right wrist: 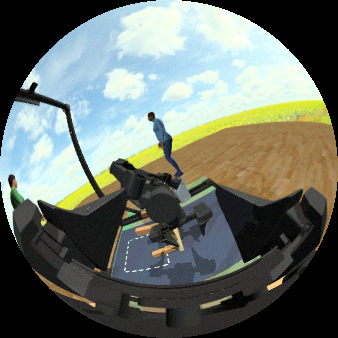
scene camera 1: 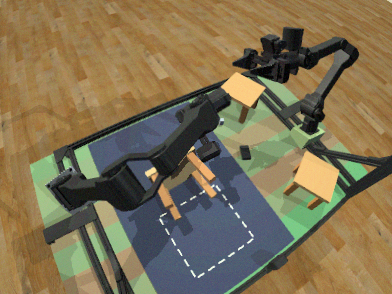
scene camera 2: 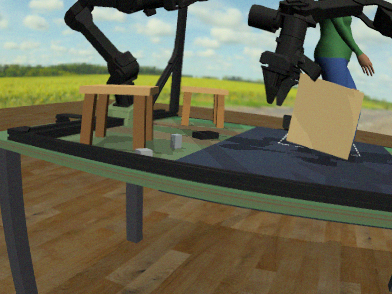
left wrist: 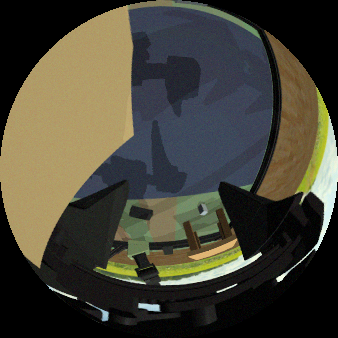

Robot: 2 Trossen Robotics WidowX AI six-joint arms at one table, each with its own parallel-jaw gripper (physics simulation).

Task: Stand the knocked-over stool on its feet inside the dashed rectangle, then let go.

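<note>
The knocked-over stool (scene camera 1: 202, 166) (scene camera 2: 325, 117) (left wrist: 70, 110) (right wrist: 162, 251) lies on its side, its pale seat steep and slightly tilted, its legs pointing towards the dashed rectangle (scene camera 1: 197, 276) (right wrist: 125, 271). Some leg ends reach the rectangle's near line; the seat is outside it. My left gripper (scene camera 2: 275, 102) (left wrist: 175, 186) is open and empty, pointing down close beside the seat's upper corner. The seat covers part of one finger in the left wrist view; contact is unclear. In scene camera 1 my left arm hides much of the seat. My right gripper (scene camera 1: 236, 70) is open and empty, raised beyond the upright stools.
Two upright stools (scene camera 1: 243, 89) (scene camera 1: 316, 177) stand right of the blue mat (scene camera 1: 260, 215) in scene camera 1. A dark block (scene camera 1: 245, 152) (scene camera 2: 205, 135) (left wrist: 141, 212) lies between them and the mat. Small grey blocks (scene camera 2: 176, 141) (scene camera 2: 144, 152) sit near one stool. Black rails edge the table.
</note>
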